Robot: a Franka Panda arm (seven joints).
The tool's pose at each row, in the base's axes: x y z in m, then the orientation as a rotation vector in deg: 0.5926, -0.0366, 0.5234, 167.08, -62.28, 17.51; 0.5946, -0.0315, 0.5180, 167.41, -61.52, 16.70; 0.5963, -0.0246, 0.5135, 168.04, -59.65, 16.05; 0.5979, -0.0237, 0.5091, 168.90, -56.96, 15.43; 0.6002, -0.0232, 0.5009, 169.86, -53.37, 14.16; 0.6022, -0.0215, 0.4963, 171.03, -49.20, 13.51; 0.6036, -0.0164, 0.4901, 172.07, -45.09, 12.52; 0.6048, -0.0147, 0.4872, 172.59, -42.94, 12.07; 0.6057, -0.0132, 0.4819, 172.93, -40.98, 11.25; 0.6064, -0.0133, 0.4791, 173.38, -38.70, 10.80; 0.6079, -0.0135, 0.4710, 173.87, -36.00, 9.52; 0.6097, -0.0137, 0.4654, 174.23, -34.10, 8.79; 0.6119, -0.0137, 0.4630, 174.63, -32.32, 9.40; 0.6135, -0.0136, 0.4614, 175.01, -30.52, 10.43
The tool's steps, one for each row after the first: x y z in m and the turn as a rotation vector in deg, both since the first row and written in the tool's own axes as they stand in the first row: -0.0028, -0.0049, 0.0052, -0.16, -0.49, -0.53; -0.0069, -0.0110, 0.0094, -0.28, -0.87, -1.80; -0.0071, -0.0124, 0.0139, -0.36, -1.24, -3.62; -0.0073, -0.0139, 0.0223, -0.69, -1.94, -6.02; -0.0077, -0.0162, 0.0271, -0.69, -2.35, -8.81; -0.0112, -0.0207, 0.0330, -0.80, -2.93, -11.54; -0.0119, -0.0226, 0.0359, -0.82, -3.21, -12.97; -0.0132, -0.0240, 0.0411, -1.05, -3.66, -14.26; -0.0132, -0.0242, 0.0440, -1.10, -3.91, -15.77; -0.0134, -0.0246, 0.0522, -1.37, -4.66, -17.55; -0.0130, -0.0253, 0.0581, -1.47, -5.09, -18.81; -0.0119, -0.0266, 0.0608, -1.13, -4.77, -19.96; -0.0110, -0.0276, 0.0626, -0.68, -4.21, -21.12
